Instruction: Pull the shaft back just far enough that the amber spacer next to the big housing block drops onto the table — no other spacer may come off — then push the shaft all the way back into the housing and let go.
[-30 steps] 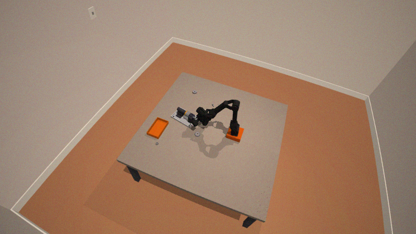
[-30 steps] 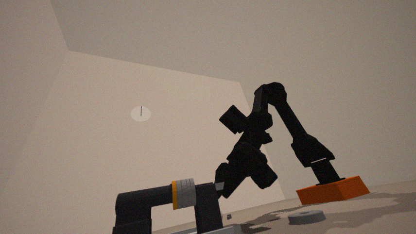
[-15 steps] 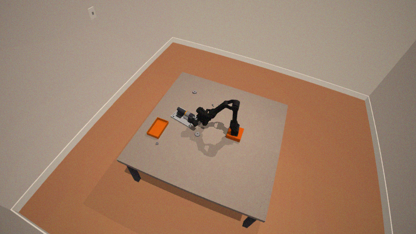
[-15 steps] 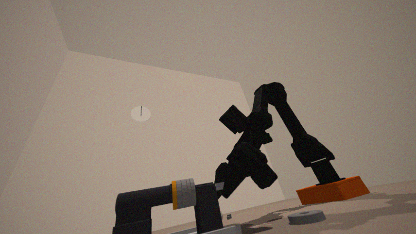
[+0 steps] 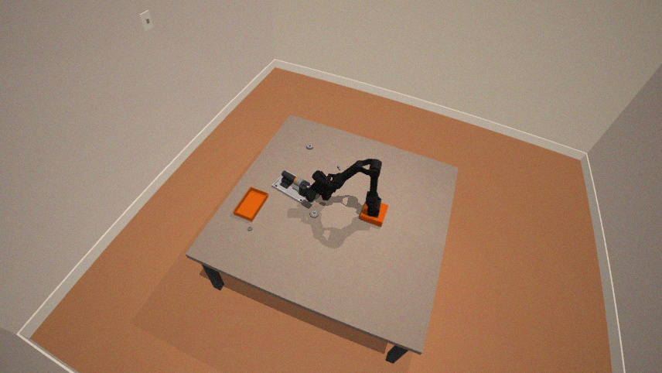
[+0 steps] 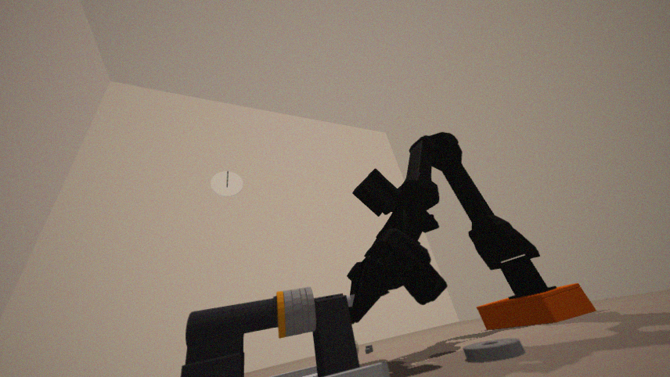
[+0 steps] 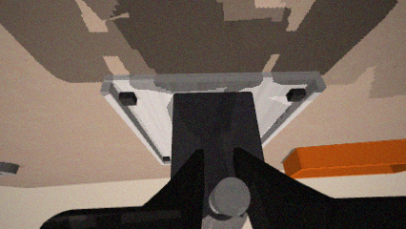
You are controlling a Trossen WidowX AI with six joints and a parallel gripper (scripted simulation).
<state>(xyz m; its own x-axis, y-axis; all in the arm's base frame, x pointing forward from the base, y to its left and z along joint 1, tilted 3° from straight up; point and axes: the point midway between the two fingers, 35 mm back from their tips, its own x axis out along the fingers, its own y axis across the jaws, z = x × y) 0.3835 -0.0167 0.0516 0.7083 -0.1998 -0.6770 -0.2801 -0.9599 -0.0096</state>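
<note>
Now: the grey shaft 5 cm ahead of my gripper tip, 1 cm to the right of it and 2 cm above it. From my gripper tip the other things lie so: amber spacer (8 cm ahead, 2 cm to the right, 2 cm above); then orange tray (29 cm ahead, 19 cm to the left, 5 cm below); then grey ring (8 cm behind, 12 cm to the left, 5 cm below).
</note>
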